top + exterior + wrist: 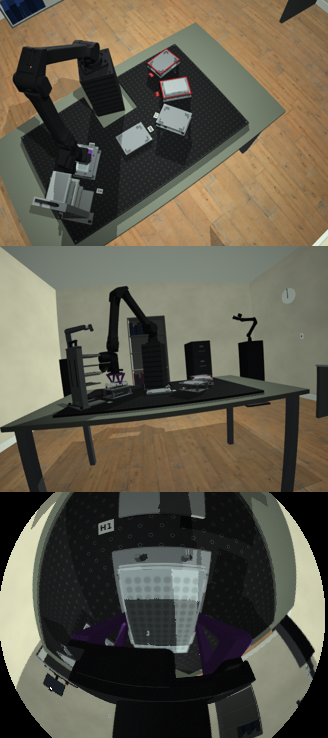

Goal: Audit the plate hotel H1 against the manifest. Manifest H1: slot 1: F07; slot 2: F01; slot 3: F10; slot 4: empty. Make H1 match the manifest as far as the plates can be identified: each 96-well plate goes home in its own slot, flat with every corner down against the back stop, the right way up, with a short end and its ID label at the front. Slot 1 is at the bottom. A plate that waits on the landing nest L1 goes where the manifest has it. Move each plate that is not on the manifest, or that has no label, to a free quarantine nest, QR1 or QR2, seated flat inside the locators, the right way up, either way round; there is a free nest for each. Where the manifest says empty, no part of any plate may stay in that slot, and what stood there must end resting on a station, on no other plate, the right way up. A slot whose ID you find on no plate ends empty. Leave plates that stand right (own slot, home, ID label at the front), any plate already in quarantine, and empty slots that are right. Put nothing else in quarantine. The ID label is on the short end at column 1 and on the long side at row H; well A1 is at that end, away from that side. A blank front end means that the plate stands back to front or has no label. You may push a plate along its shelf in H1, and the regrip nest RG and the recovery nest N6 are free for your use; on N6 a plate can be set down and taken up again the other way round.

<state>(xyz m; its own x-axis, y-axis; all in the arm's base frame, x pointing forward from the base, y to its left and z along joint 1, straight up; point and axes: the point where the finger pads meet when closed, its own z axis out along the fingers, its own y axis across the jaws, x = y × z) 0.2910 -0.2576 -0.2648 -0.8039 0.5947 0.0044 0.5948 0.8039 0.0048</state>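
Now: the regrip nest RG 3 cm below my hand. Round my hand: plate hotel H1: 21 cm ahead, 16 cm to the right, 7 cm above; recovery nest N6: 28 cm to the left, 8 cm below, 1 cm behind; grey 96-well plate: 19 cm above, 15 cm ahead, 11 cm to the right.
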